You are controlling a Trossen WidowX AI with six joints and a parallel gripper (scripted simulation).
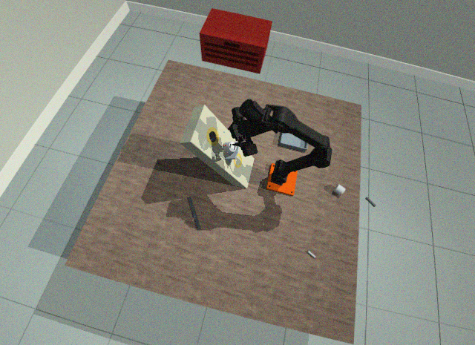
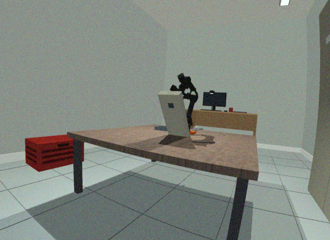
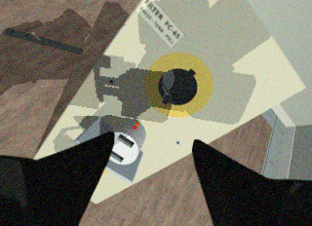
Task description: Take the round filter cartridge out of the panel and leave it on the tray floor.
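Right now the round grey filter cartridge is 90 mm below my gripper tip. From my gripper tip the other things lie so: small pale shelf 10 mm behind, 130 mm below; grey tray 280 mm behind, 310 mm to the right, 300 mm below; small pin 520 mm behind, 280 mm to the left, 310 mm below.
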